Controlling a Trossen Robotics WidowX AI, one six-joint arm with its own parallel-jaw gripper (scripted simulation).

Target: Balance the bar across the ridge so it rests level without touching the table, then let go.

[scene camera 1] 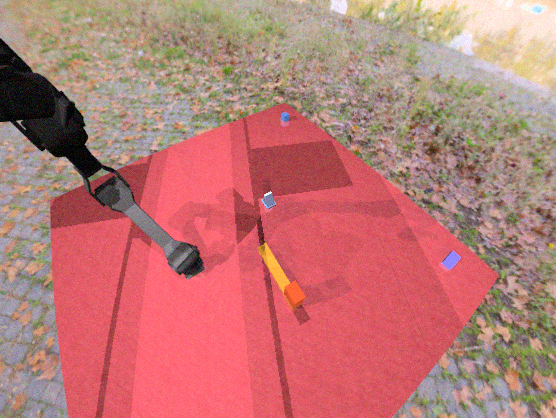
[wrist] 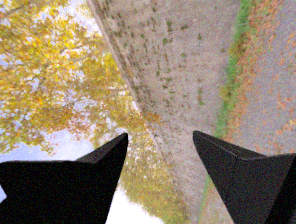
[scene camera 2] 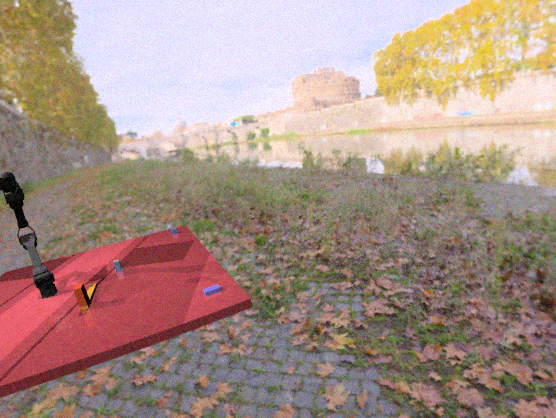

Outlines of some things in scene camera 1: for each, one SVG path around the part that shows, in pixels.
A long yellow bar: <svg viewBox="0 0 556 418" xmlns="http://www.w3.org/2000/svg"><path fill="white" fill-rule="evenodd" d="M257 247L292 309L301 305L305 296L297 282L289 282L266 243Z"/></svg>
